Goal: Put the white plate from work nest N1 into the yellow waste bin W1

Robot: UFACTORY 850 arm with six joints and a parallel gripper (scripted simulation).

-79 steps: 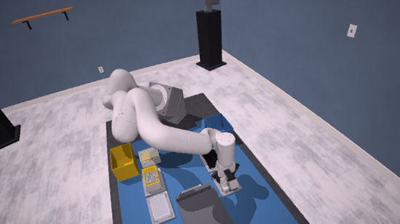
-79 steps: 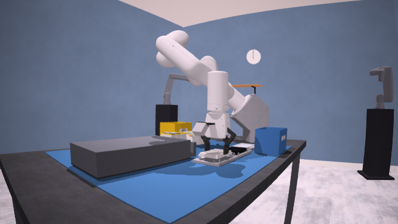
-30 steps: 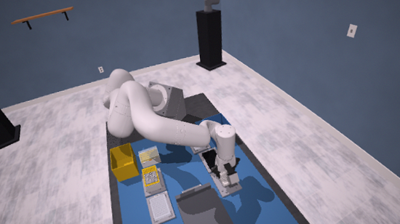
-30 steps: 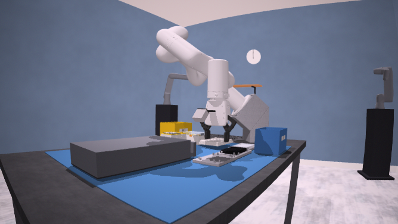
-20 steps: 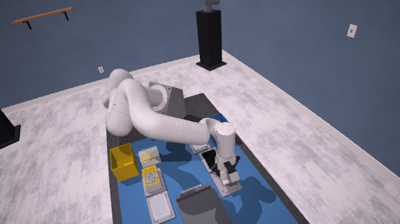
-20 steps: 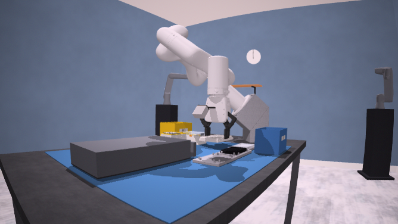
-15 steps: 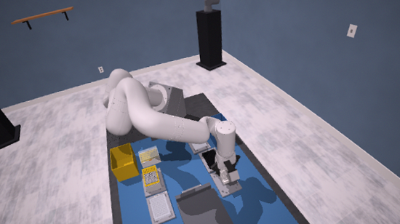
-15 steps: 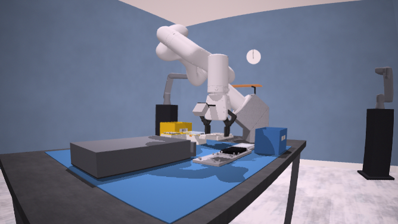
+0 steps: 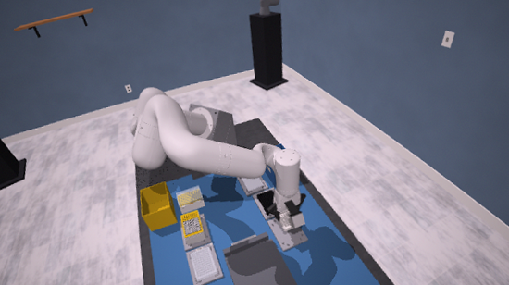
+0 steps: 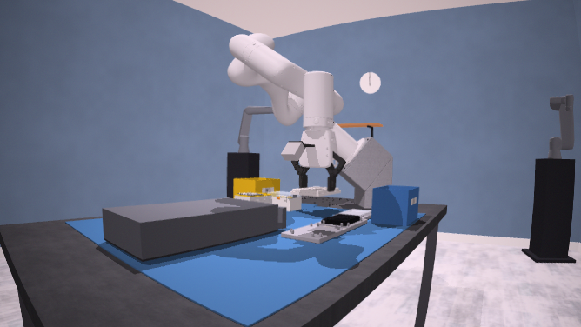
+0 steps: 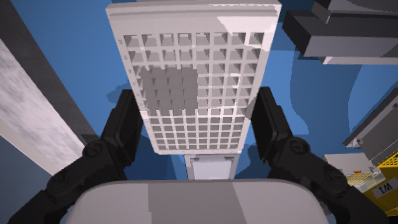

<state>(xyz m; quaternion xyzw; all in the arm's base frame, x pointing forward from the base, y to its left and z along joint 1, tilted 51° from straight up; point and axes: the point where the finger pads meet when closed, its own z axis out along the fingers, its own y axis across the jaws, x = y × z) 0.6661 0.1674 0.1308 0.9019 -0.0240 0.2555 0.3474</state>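
Now: the yellow waste bin W1 47 cm behind my hand, 42 cm to the right of it and 10 cm below it. Also, from my hand: grey work nest (13 cm below); white plate (1 cm below); black plate (17 cm behind, 12 cm below, 4 cm to the left).
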